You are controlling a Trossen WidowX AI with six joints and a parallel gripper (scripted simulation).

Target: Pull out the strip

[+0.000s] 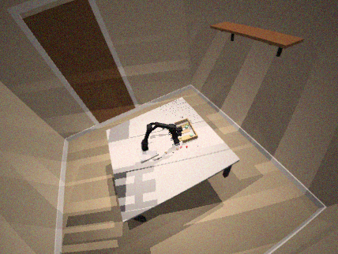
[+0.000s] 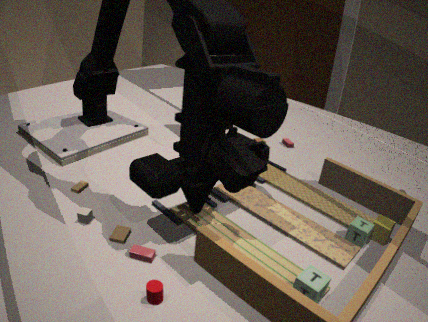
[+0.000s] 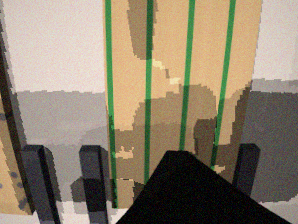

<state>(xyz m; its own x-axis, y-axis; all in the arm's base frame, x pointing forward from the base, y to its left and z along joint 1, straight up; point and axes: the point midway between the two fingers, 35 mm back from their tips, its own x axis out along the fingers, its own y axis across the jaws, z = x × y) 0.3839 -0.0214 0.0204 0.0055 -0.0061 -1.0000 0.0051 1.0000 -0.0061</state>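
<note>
My gripper tip is now 8 cm past the grey cube and 14 cm to the left of it.
</note>
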